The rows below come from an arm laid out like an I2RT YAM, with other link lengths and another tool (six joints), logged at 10 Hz.
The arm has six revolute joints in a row. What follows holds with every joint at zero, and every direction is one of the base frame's.
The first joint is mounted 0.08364 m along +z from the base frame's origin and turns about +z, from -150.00 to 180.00 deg.
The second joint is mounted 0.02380 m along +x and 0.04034 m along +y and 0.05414 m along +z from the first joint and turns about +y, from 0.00 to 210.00 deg.
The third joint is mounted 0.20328 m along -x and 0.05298 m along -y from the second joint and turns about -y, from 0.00 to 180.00 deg.
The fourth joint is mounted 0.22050 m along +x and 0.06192 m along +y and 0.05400 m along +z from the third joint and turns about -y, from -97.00 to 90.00 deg.
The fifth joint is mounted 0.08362 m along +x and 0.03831 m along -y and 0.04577 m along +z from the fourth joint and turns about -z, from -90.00 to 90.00 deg.
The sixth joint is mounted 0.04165 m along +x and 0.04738 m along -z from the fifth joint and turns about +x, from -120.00 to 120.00 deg.
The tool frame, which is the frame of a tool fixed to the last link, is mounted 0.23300 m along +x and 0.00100 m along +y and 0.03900 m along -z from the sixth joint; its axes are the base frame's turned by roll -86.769, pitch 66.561 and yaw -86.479 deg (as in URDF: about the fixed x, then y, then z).
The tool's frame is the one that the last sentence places.
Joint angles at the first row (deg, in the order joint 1, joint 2, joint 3, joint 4, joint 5, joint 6):
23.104 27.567 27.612 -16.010 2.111 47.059
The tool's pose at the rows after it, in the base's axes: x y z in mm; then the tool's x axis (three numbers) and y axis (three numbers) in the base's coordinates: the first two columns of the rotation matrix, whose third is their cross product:
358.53 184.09 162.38 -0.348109 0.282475 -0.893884 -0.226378 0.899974 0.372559
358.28 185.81 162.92 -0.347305 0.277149 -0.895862 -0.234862 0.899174 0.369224
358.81 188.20 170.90 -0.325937 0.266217 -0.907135 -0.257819 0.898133 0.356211
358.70 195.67 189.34 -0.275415 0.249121 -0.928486 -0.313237 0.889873 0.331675
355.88 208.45 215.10 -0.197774 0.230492 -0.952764 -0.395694 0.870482 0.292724
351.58 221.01 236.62 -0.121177 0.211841 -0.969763 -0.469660 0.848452 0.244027
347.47 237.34 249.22 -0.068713 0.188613 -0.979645 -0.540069 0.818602 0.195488
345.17 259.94 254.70 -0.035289 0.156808 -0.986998 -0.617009 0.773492 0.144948
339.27 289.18 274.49 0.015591 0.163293 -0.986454 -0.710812 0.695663 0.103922
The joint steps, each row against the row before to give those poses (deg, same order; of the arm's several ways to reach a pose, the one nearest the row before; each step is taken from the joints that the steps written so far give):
0.021 -0.102 0.073 0.045 0.309 -0.206
0.000 0.130 0.000 0.259 -0.382 -0.342
-0.015 -0.393 0.044 0.921 -0.549 -1.170
-0.002 -1.049 -0.334 2.608 -1.664 -2.232
0.027 -1.514 -1.097 4.528 -2.956 -2.921
0.025 -0.855 -1.350 4.929 -3.063 -2.827
0.035 1.792 -0.668 5.277 -3.775 -2.467
-0.014 5.675 0.627 6.477 -5.033 -2.455
-0.026 7.872 1.938 9.596 -6.719 -0.683

